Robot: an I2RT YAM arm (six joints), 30 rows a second.
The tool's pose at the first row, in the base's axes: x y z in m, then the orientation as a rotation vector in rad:
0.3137 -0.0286 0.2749 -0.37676 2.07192 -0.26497
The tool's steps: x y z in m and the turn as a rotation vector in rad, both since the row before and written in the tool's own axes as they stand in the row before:
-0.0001 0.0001 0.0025 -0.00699 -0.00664 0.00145
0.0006 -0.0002 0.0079 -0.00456 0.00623 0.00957
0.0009 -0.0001 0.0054 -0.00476 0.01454 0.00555
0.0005 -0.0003 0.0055 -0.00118 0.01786 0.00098
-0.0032 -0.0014 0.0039 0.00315 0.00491 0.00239
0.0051 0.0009 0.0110 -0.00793 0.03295 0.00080
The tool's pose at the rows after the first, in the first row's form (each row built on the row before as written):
0.3159 -0.0286 0.2737 -0.37988 2.06701 -0.25535
0.3225 -0.0292 0.2694 -0.37231 2.07537 -0.24639
0.3267 -0.0297 0.2660 -0.36859 2.09134 -0.24153
0.3312 -0.0303 0.2629 -0.36734 2.10925 -0.24383
0.3364 -0.0306 0.2638 -0.36268 2.11379 -0.24686
0.3429 -0.0319 0.2536 -0.36470 2.14780 -0.24558

